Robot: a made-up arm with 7 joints.
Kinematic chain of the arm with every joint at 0, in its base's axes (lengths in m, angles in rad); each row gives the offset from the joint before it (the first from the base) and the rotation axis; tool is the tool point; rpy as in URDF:
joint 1: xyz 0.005 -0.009 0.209 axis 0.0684 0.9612 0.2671
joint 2: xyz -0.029 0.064 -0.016 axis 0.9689 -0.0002 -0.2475
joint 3: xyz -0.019 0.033 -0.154 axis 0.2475 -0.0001 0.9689
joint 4: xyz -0.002 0.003 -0.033 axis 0.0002 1 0
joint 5: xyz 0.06 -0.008 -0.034 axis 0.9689 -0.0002 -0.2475
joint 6: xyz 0.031 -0.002 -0.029 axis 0.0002 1 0
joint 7: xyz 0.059 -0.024 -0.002 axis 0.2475 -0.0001 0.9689
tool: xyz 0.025 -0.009 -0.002 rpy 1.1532 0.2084 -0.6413
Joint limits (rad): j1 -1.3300..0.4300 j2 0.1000..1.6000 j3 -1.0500..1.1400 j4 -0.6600..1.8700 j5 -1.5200..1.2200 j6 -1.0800..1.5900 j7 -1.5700..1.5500
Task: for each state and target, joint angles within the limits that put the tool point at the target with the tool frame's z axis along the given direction. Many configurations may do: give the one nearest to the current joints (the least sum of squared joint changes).
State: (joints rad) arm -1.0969 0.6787 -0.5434 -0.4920 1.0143 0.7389 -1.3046
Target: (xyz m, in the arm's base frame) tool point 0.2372 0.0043 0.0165 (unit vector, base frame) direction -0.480 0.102 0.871
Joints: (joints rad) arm -0.8345 0.3805 -0.7435 -0.2634 0.2763 1.2555 -1.5700
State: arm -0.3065 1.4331 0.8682 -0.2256 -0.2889 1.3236 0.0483
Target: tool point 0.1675 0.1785 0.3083 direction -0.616 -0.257 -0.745
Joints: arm -0.1589 1.5273 0.9992 -0.6037 -0.3259 0.5459 -0.7005
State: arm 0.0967 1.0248 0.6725 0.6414 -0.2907 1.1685 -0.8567
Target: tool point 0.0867 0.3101 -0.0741 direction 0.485 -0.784 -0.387
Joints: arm -0.2987 0.6866 0.2984 0.6452 0.2916 1.2913 0.0964
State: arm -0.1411 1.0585 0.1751 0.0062 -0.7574 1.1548 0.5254
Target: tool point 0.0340 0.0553 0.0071 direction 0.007 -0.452 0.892
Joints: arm 0.1747 0.6603 -0.2228 -0.5821 -1.3398 1.1750 0.4095
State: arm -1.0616 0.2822 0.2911 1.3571 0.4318 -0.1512 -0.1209
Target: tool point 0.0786 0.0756 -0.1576 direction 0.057 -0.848 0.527
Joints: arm -0.4851 0.1647 0.4784 1.8700 0.3345 -0.4969 0.0982
